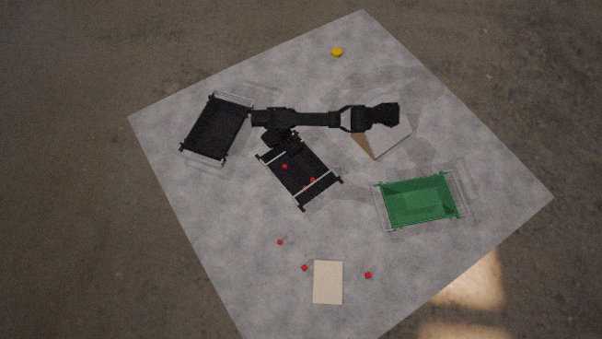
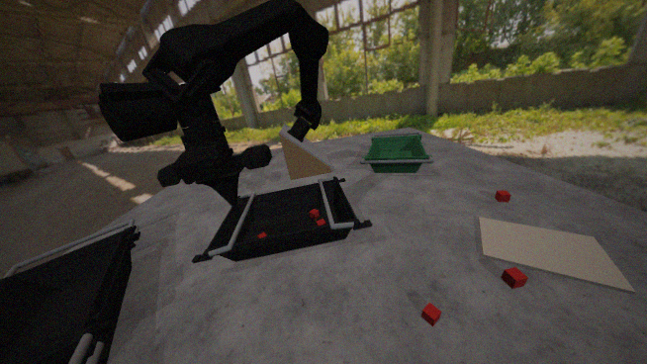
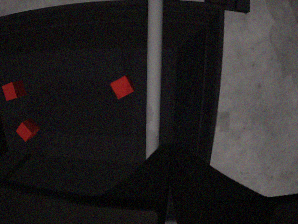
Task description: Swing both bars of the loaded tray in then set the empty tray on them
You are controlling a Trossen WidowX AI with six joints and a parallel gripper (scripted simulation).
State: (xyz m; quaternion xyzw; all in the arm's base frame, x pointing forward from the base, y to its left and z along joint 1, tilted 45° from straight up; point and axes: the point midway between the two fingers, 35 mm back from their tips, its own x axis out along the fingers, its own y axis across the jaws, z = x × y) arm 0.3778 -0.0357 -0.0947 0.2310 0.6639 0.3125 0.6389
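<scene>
The green tray is 310 mm behind my gripper tip, 440 mm to the left of it and 50 mm below it. Also, from my gripper tip: yellow disc 510 mm behind, 360 mm to the right, 80 mm below; beige card 130 mm ahead, 500 mm to the left, 90 mm below.
</scene>
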